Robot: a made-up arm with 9 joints. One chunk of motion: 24 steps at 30 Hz.
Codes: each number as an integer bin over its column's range. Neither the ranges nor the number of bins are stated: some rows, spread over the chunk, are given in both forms.
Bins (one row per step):
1: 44 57 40 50 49 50
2: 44 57 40 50 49 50
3: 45 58 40 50 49 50
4: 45 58 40 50 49 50
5: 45 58 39 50 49 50
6: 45 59 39 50 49 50
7: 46 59 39 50 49 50
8: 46 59 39 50 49 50
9: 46 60 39 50 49 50
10: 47 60 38 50 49 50
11: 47 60 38 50 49 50
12: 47 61 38 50 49 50
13: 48 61 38 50 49 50
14: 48 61 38 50 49 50
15: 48 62 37 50 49 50
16: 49 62 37 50 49 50
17: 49 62 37 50 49 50
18: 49 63 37 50 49 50
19: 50 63 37 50 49 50
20: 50 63 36 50 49 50
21: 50 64 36 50 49 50
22: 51 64 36 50 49 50
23: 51 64 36 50 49 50
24: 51 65 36 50 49 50
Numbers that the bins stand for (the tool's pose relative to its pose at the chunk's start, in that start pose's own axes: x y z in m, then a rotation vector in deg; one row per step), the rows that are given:
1: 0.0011 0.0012 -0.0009 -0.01 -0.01 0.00
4: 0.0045 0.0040 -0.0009 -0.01 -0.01 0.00
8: 0.0080 0.0069 -0.0036 -0.01 -0.01 0.00
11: 0.0114 0.0097 -0.0064 -0.01 -0.01 0.00
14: 0.0148 0.0125 -0.0064 -0.01 -0.01 0.00
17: 0.0183 0.0154 -0.0091 -0.01 -0.01 0.00
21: 0.0217 0.0210 -0.0118 -0.01 -0.01 0.00
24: 0.0252 0.0238 -0.0118 -0.01 -0.01 0.00
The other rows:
2: 0.0011 0.0012 -0.0009 -0.01 -0.01 0.00
3: 0.0045 0.0040 -0.0009 -0.01 -0.01 0.00
5: 0.0045 0.0040 -0.0036 -0.01 -0.01 0.00
6: 0.0045 0.0069 -0.0036 -0.01 -0.01 0.00
7: 0.0080 0.0069 -0.0036 -0.01 -0.01 0.00
9: 0.0080 0.0097 -0.0036 -0.01 -0.01 0.00
10: 0.0114 0.0097 -0.0064 -0.01 -0.01 0.00
12: 0.0114 0.0125 -0.0064 -0.01 -0.01 0.00
13: 0.0148 0.0125 -0.0064 -0.01 -0.01 0.00
15: 0.0148 0.0154 -0.0091 -0.01 -0.01 0.00
16: 0.0183 0.0154 -0.0091 -0.01 -0.01 0.00
18: 0.0183 0.0182 -0.0091 -0.01 -0.01 0.00
19: 0.0217 0.0182 -0.0091 -0.01 -0.01 0.00
20: 0.0217 0.0182 -0.0118 -0.01 -0.01 0.00
22: 0.0252 0.0210 -0.0118 -0.01 -0.01 0.00
23: 0.0252 0.0210 -0.0118 -0.01 -0.01 0.00

